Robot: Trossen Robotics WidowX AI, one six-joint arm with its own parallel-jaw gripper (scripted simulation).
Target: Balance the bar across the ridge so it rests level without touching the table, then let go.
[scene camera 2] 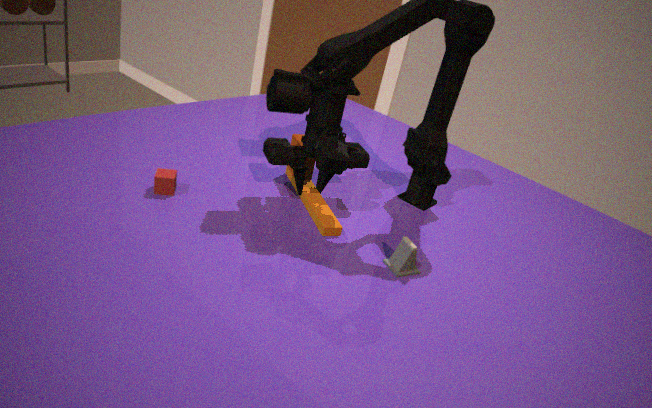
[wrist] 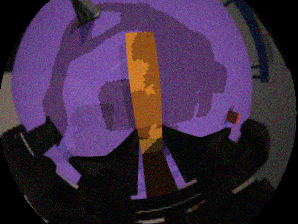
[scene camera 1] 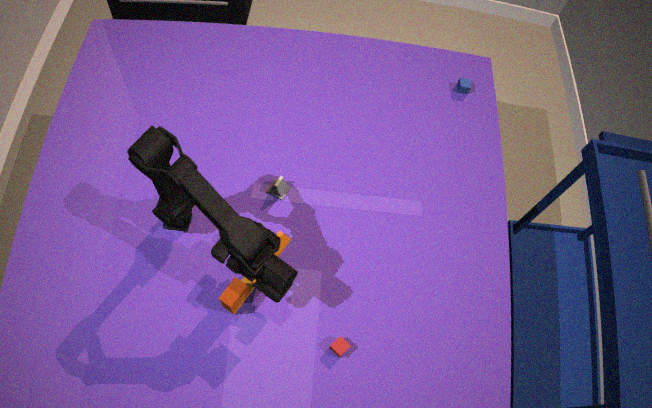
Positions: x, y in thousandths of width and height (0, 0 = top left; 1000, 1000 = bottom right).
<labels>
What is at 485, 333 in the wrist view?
An orange bar.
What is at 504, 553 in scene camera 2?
An orange bar.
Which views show my gripper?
Scene camera 2, the wrist view and scene camera 1: all of them.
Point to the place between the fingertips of my gripper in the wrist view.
At 502, 578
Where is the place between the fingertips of my gripper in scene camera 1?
389, 680
</labels>
